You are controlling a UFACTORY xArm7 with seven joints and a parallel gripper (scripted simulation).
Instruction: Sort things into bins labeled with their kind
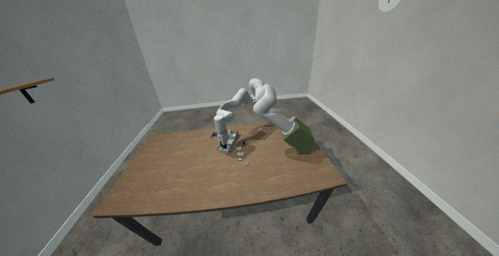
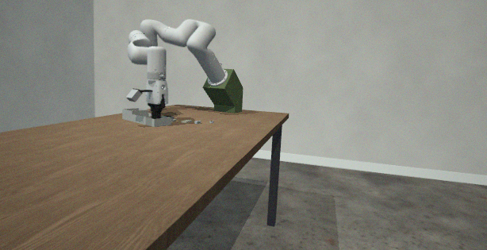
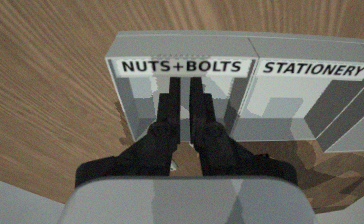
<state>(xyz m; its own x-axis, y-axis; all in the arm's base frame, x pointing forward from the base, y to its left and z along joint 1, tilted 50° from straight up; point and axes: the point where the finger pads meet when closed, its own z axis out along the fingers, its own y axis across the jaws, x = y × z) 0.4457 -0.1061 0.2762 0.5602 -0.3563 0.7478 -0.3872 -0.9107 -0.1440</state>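
My gripper is now 160 mm past the black cylindrical battery and 30 mm above it. The rest, counted from my hand: white ring-shaped part (120 mm behind, 220 mm to the left, 30 mm below); then white domino (100 mm behind, 30 mm to the left, 30 mm below); then cream domino (100 mm behind, 100 mm to the left, 30 mm below).
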